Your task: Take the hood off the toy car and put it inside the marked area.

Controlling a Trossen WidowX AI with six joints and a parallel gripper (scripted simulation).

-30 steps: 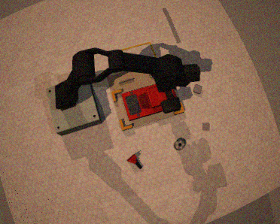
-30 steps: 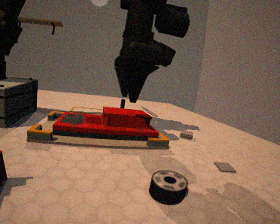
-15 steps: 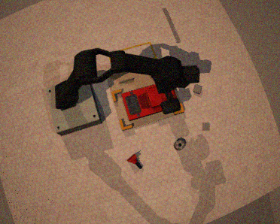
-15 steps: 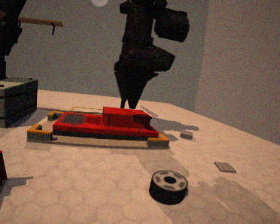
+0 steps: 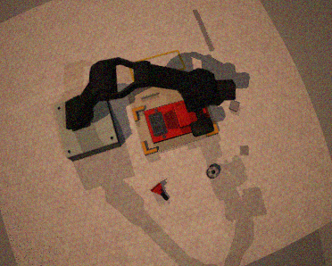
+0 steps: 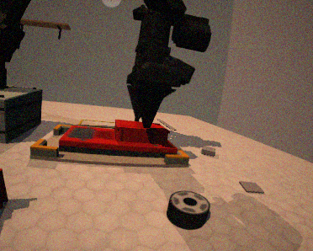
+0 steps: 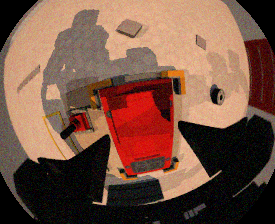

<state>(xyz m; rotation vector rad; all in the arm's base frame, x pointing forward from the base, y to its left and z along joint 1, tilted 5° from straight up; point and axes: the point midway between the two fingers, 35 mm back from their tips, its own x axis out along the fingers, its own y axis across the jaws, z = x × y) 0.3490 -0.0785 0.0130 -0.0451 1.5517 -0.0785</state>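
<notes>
The hood is 1 cm below my gripper tip. From my gripper tip the other things lie so: black wheel 1 cm ahead, 20 cm to the right, 5 cm below.
</notes>
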